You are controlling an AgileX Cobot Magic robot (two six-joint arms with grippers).
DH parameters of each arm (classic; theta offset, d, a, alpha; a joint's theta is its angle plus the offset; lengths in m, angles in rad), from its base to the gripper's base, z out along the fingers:
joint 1: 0 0.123 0 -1.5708
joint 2: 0.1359 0 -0.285 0
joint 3: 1.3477 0 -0.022 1.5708
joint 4: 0 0.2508 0 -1.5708
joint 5: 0 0 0.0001 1.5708
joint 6: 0 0.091 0 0
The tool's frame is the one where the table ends.
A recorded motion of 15 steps. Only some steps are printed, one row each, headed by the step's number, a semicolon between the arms.
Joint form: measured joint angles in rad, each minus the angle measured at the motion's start. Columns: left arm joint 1, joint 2, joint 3, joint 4, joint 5, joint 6; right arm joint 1, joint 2, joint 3, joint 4, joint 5, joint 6.
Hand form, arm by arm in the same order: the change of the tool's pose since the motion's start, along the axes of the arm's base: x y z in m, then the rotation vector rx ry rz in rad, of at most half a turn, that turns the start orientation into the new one. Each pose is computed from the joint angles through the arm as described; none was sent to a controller.
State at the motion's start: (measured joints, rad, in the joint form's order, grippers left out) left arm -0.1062 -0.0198 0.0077 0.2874 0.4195 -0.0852; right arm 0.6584 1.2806 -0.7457 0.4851 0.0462 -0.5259
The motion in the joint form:
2: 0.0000 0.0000 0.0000 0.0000 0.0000 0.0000; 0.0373 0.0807 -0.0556 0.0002 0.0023 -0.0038
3: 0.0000 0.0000 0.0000 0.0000 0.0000 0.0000; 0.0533 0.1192 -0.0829 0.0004 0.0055 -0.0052
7: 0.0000 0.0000 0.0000 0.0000 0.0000 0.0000; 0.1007 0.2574 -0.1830 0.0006 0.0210 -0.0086
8: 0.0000 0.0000 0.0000 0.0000 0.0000 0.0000; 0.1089 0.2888 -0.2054 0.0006 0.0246 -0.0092
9: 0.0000 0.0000 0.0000 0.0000 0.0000 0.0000; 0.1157 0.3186 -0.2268 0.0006 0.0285 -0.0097
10: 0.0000 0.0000 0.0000 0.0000 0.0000 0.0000; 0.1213 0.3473 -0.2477 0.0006 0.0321 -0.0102
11: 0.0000 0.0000 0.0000 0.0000 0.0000 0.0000; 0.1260 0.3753 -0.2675 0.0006 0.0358 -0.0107
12: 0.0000 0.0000 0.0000 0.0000 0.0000 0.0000; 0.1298 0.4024 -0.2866 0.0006 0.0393 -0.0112
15: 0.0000 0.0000 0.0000 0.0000 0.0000 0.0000; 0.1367 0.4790 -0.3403 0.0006 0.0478 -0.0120
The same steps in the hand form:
2: 0.0000 0.0000 0.0000 0.0000 0.0000 0.0000; 0.0084 0.0203 -0.0054 -0.0190 0.0194 0.0400
3: 0.0000 0.0000 0.0000 0.0000 0.0000 0.0000; 0.0122 0.0300 -0.0085 -0.0283 0.0299 0.0579
7: 0.0000 0.0000 0.0000 0.0000 0.0000 0.0000; 0.0261 0.0637 -0.0227 -0.0621 0.0690 0.1134
8: 0.0000 0.0000 0.0000 0.0000 0.0000 0.0000; 0.0293 0.0708 -0.0267 -0.0701 0.0781 0.1234
9: 0.0000 0.0000 0.0000 0.0000 0.0000 0.0000; 0.0325 0.0774 -0.0307 -0.0778 0.0872 0.1320
10: 0.0000 0.0000 0.0000 0.0000 0.0000 0.0000; 0.0357 0.0835 -0.0348 -0.0849 0.0955 0.1394
11: 0.0000 0.0000 0.0000 0.0000 0.0000 0.0000; 0.0388 0.0892 -0.0391 -0.0924 0.1042 0.1458
12: 0.0000 0.0000 0.0000 0.0000 0.0000 0.0000; 0.0420 0.0945 -0.0435 -0.0996 0.1127 0.1513
15: 0.0000 0.0000 0.0000 0.0000 0.0000 0.0000; 0.0515 0.1084 -0.0569 -0.1190 0.1361 0.1620

